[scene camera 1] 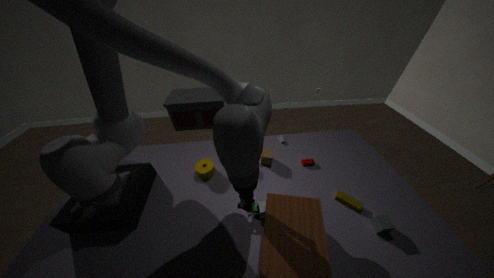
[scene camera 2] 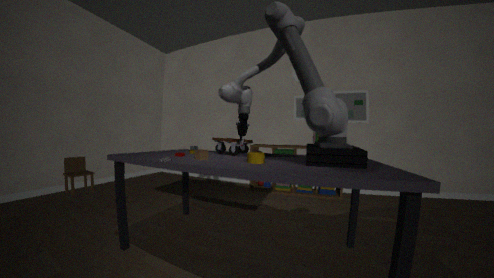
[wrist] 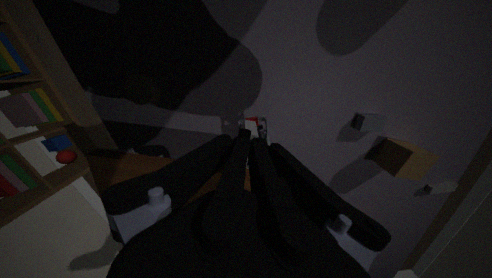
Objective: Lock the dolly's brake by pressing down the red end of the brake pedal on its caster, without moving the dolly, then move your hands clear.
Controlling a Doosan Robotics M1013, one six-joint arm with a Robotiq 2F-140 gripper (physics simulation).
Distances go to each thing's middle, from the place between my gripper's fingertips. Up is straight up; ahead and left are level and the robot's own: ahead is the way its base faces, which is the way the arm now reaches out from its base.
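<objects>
Wooden block point(wrist: 401, 159): my gripper 6 cm above it, 18 cm short of it, 29 cm to the right of it.
</objects>
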